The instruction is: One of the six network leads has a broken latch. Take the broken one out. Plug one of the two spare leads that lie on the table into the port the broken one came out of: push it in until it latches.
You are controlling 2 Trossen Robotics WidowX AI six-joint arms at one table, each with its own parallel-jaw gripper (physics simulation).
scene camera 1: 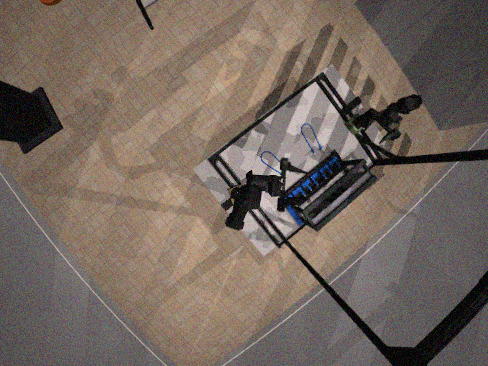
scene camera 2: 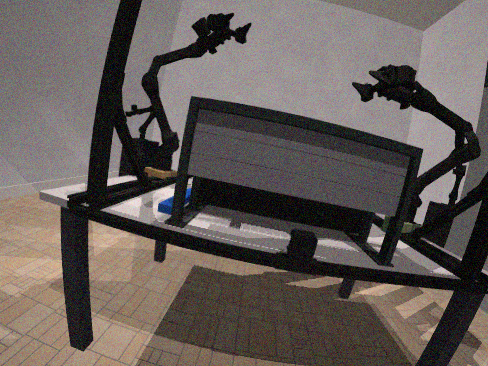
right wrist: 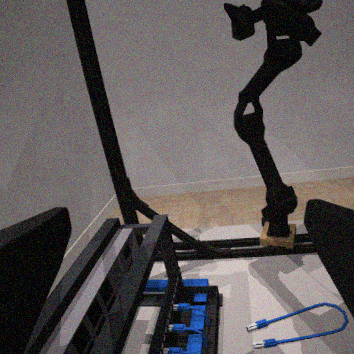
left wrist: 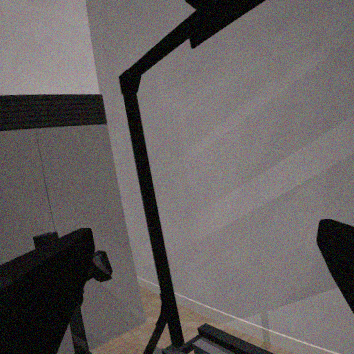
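Seen in the pictures: left gripper, fingertip midpoint: (scene camera 1: 307, 186) (scene camera 2: 242, 18) (left wrist: 205, 235); right gripper, fingertip midpoint: (scene camera 1: 372, 137) (scene camera 2: 360, 78) (right wrist: 188, 215) (left wrist: 91, 288); left arm's base, link origin: (scene camera 1: 237, 194) (scene camera 2: 162, 169) (right wrist: 278, 230); right arm's base, link origin: (scene camera 1: 358, 123).
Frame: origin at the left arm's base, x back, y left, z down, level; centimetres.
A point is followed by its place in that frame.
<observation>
Two blue spare leads lie on the white table: one lead (scene camera 1: 262, 158) {y 15.8, x -23.0, z 4.0 cm} curves near the left gripper, the other lead (scene camera 1: 302, 131) {y 22.6, x -55.5, z 4.0 cm} farther up the picture. One spare lead (right wrist: 260, 324) {y 1.0, x -32.9, z 3.7 cm} shows its two clear-ended plugs in the right wrist view. Blue network leads (scene camera 1: 315, 178) (right wrist: 184, 328) sit in a row at the dark port panel; which latch is broken cannot be made out. My left gripper (scene camera 1: 284, 184) (scene camera 2: 239, 25) {y 0.4, x -22.6, z -62.2 cm} (left wrist: 205, 235) {y 0.4, x -22.6, z -62.2 cm} is open and empty, high above the table. My right gripper (scene camera 1: 371, 122) (scene camera 2: 367, 82) {y 6.8, x -66.5, z -45.5 cm} (right wrist: 188, 215) {y 6.8, x -66.5, z -45.5 cm} is open and empty, raised on the other side.
A dark rack frame (scene camera 2: 300, 118) {y -27.6, x -54.2, z -21.1 cm} (right wrist: 150, 245) {y -16.9, x -41.0, z -21.7 cm} stands behind the port row. A blue block (scene camera 1: 295, 215) {y -27.0, x -30.5, z 0.6 cm} (scene camera 2: 172, 204) {y -32.7, x -33.0, z 0.5 cm} (right wrist: 197, 283) {y -16.5, x -27.3, z 0.5 cm} lies at its left end. Black rails run along the table edges, with posts rising at the corners. In the right wrist view the left arm (right wrist: 255, 127) {y -6.0, x 4.9, z -32.2 cm} stands beyond the rack.
</observation>
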